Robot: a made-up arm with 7 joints.
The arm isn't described. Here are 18 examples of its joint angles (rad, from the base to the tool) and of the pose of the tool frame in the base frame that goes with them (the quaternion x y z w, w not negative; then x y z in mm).
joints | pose
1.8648 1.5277 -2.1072 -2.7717 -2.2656 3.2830 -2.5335 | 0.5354 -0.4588 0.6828 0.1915 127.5 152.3 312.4
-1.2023 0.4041 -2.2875 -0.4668 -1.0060 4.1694 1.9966 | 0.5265 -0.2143 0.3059 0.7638 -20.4 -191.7 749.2
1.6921 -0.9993 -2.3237 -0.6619 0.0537 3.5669 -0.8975 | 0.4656 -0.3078 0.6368 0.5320 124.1 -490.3 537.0
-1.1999 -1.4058 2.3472 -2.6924 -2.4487 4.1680 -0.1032 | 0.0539 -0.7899 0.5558 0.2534 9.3 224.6 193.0
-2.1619 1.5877 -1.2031 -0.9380 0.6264 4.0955 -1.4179 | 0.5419 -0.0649 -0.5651 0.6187 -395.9 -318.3 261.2
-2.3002 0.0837 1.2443 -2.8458 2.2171 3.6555 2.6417 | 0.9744 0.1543 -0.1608 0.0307 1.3 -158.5 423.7
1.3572 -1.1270 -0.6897 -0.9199 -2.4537 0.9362 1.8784 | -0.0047 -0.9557 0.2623 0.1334 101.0 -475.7 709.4
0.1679 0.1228 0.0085 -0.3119 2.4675 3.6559 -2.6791 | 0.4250 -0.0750 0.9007 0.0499 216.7 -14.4 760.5
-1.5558 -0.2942 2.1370 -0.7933 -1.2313 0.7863 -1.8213 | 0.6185 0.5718 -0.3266 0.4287 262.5 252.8 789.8
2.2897 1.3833 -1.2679 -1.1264 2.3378 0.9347 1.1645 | 0.7849 0.1360 -0.5891 0.1354 -138.3 605.6 259.7
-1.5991 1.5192 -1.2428 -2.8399 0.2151 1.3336 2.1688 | -0.6492 0.1451 -0.7224 0.1889 -192.2 -13.7 223.7
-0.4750 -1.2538 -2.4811 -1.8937 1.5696 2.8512 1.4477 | 0.8953 -0.0565 -0.1134 0.4270 -392.7 46.3 70.6
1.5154 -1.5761 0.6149 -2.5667 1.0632 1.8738 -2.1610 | 0.4071 -0.8162 -0.3905 0.1247 -162.9 -73.4 560.3
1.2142 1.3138 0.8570 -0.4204 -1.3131 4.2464 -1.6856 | -0.2464 0.2276 0.9334 0.1271 77.3 470.2 390.5
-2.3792 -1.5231 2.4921 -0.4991 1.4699 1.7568 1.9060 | -0.6233 0.6884 0.3641 0.0710 548.6 344.5 181.3
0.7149 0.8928 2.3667 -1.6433 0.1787 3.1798 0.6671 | -0.3817 -0.2984 0.5239 0.7006 4.3 315.7 740.2
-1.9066 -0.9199 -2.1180 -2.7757 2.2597 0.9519 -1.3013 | -0.3351 0.1047 0.7850 0.5103 -203.3 187.4 245.3
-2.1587 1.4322 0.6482 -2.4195 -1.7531 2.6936 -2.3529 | 0.3573 0.8951 0.2533 0.0830 112.7 -265.2 135.2
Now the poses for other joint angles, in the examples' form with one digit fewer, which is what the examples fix.
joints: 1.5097 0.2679 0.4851 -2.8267 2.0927 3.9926 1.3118
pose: -0.708 0.616 -0.285 0.196 -9 197 416
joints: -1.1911 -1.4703 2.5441 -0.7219 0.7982 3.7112 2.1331
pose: -0.628 0.257 0.198 0.707 -88 533 278
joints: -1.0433 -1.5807 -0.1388 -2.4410 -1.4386 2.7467 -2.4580
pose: 0.297 0.399 -0.709 0.500 -39 156 602
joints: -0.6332 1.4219 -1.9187 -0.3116 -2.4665 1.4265 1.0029
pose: -0.448 0.368 -0.001 0.815 443 -465 439
